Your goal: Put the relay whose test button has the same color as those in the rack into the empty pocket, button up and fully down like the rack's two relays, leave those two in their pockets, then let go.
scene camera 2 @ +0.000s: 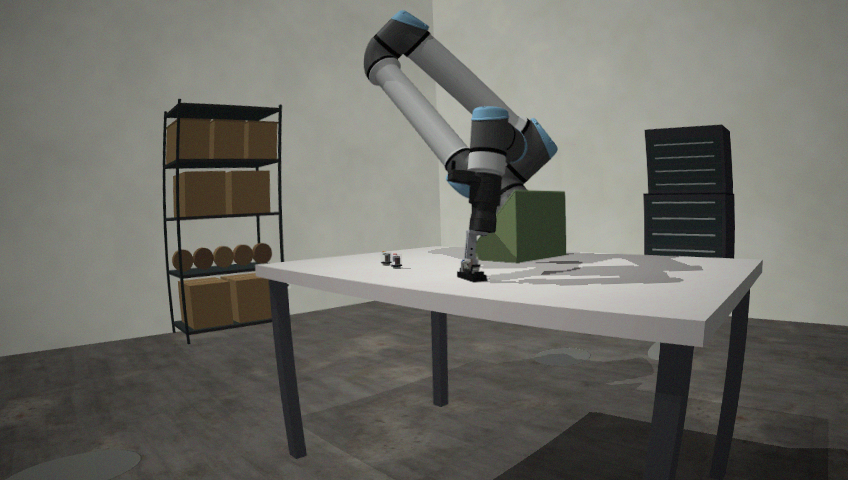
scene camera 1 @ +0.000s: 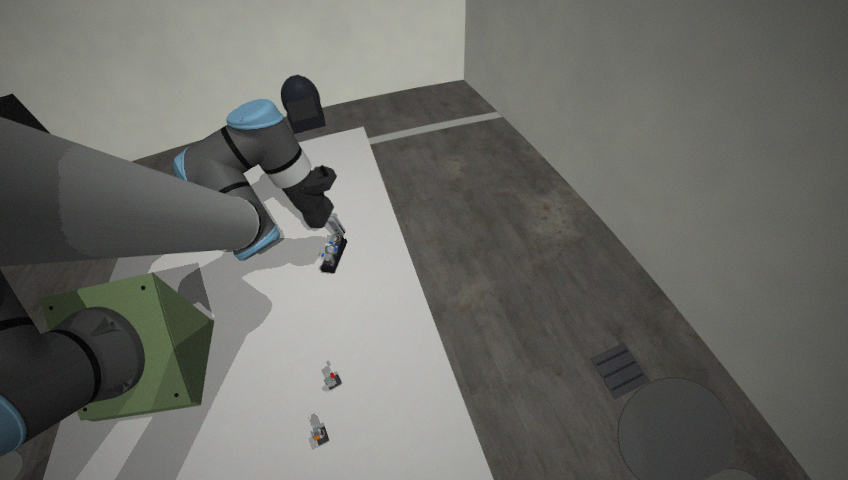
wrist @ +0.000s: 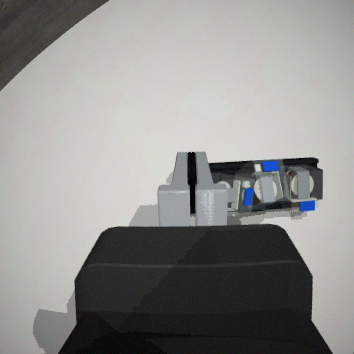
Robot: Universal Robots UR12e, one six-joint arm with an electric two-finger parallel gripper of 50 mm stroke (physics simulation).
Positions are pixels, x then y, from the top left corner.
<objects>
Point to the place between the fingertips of my gripper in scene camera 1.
341,233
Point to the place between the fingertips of my gripper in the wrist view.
At 191,169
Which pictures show my gripper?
Scene camera 2, scene camera 1 and the wrist view: all of them.
</objects>
